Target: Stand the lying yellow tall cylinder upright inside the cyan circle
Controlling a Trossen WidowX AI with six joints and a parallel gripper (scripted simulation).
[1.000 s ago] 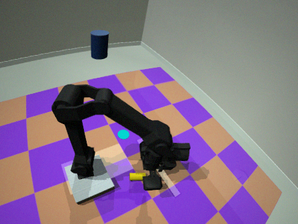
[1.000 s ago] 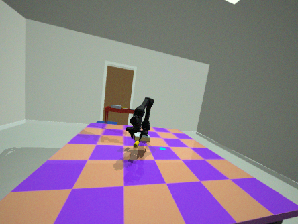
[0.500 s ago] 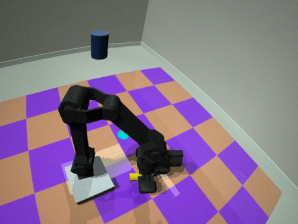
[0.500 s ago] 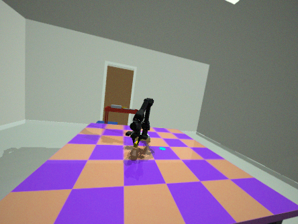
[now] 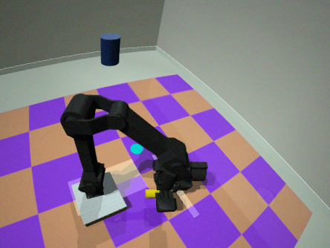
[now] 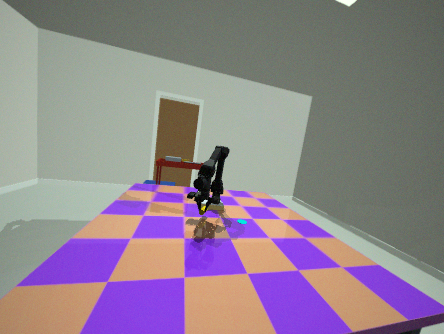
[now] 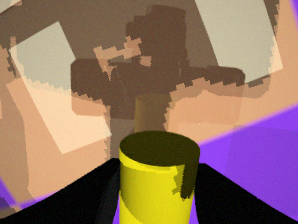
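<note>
Right now the cyan circle is 25 cm to the left of my gripper tip and 4 cm below it. Also, from my gripper tip: yellow tall cylinder 2 cm behind, 1 cm to the left.
</note>
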